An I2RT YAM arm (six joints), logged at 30 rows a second.
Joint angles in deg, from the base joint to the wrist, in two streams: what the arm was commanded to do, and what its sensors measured. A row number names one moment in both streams.
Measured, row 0:
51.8, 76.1, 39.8, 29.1, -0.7, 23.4
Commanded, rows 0 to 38:
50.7, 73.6, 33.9, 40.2, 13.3, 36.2
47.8, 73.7, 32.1, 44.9, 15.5, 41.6
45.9, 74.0, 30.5, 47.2, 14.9, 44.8
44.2, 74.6, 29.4, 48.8, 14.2, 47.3
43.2, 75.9, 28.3, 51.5, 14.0, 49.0
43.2, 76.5, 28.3, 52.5, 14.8, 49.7
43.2, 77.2, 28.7, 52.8, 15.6, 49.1
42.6, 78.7, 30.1, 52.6, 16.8, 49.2
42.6, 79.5, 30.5, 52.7, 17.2, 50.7
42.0, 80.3, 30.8, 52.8, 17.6, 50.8
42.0, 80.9, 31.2, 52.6, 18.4, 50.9
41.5, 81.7, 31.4, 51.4, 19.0, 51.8
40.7, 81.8, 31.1, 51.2, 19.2, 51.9
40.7, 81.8, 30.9, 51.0, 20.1, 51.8
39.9, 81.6, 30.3, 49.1, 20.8, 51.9
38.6, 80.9, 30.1, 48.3, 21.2, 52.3
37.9, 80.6, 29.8, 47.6, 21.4, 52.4
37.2, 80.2, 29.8, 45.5, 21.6, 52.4
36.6, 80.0, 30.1, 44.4, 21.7, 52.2
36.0, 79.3, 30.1, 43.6, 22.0, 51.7
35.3, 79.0, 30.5, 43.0, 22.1, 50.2
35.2, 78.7, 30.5, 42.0, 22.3, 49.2
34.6, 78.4, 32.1, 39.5, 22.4, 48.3
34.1, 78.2, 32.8, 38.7, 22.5, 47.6
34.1, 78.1, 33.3, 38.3, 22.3, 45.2
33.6, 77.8, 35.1, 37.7, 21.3, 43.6
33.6, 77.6, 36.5, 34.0, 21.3, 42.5
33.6, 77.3, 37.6, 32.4, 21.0, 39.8
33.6, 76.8, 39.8, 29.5, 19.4, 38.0
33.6, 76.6, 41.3, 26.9, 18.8, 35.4
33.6, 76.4, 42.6, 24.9, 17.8, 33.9
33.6, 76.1, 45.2, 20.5, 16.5, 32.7
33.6, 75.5, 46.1, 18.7, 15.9, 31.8
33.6, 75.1, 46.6, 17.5, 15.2, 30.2
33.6, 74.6, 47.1, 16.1, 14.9, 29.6
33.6, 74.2, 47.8, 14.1, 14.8, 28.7
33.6, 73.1, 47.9, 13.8, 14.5, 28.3
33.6, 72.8, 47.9, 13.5, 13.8, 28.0
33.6, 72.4, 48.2, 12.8, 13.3, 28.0
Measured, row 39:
34.5, 76.3, 45.1, 19.0, 14.3, 33.5
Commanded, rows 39 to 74:
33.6, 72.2, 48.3, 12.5, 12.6, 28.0
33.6, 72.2, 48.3, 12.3, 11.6, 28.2
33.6, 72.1, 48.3, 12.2, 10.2, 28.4
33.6, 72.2, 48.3, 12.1, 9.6, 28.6
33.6, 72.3, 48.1, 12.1, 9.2, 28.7
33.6, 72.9, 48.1, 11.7, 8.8, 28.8
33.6, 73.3, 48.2, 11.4, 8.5, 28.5
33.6, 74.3, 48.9, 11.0, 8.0, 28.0
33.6, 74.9, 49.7, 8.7, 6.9, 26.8
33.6, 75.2, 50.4, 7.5, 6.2, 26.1
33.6, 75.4, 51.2, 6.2, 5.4, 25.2
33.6, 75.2, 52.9, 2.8, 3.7, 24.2
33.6, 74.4, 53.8, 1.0, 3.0, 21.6
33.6, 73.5, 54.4, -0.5, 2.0, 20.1
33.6, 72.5, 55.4, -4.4, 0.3, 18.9
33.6, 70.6, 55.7, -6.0, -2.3, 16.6
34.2, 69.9, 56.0, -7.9, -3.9, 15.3
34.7, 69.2, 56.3, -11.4, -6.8, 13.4
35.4, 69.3, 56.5, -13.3, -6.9, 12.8
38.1, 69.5, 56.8, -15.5, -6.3, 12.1
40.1, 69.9, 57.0, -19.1, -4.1, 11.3
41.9, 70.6, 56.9, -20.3, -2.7, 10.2
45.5, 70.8, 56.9, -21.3, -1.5, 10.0
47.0, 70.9, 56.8, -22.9, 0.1, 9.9
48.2, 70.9, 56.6, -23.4, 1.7, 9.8
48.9, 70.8, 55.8, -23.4, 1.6, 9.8
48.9, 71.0, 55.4, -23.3, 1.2, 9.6
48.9, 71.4, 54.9, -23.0, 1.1, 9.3
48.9, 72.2, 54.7, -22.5, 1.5, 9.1
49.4, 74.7, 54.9, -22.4, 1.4, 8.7
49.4, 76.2, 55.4, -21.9, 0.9, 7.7
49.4, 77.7, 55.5, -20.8, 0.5, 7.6
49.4, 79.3, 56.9, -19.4, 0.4, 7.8
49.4, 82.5, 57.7, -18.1, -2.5, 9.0
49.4, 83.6, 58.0, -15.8, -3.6, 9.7
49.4, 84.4, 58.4, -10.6, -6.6, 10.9
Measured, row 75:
47.7, 79.0, 57.6, -14.9, 4.1, 8.0
